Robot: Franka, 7 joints.
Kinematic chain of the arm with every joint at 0, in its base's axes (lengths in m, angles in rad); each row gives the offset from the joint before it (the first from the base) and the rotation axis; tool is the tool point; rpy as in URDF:
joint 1: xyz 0 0 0.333 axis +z
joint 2: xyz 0 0 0 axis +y
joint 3: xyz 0 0 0.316 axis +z
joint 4: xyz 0.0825 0 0 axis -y
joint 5: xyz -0.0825 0 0.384 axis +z
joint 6: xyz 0 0 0 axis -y
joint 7: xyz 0.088 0 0 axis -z
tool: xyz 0 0 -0.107 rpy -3.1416 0 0
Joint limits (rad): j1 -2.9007..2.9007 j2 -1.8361..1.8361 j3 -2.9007..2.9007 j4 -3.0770..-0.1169 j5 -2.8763..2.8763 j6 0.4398..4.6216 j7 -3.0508..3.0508
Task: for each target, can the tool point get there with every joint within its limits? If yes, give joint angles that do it. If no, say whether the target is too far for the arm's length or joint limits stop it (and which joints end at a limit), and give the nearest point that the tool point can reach.
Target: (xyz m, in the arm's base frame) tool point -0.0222 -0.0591 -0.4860
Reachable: no: joint limits stop it (at a limit: joint 2) | nearest point -0.0402 -0.1071 -0.3332 | short by 0.161 m
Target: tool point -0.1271 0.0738 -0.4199
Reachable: no: joint limits stop it (at a limit: joint 2) | nearest point -0.1416 0.0822 -0.3471 | short by 0.075 m
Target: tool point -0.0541 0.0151 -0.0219
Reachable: yes | joints 0.3057 1.5467 0.4062 -2.6132 1.9925 3.5344 -0.1358
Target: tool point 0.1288 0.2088 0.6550
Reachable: yes | joints 1.1825 -0.8770 0.2341 -2.4904 1.7482 3.7827 -1.4406
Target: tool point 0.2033 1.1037 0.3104
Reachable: no: too far | nearest point 0.1554 0.8435 0.3157 | short by 0.265 m
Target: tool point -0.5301 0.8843 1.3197
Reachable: no: too far | nearest point -0.3187 0.5316 0.9262 | short by 0.569 m
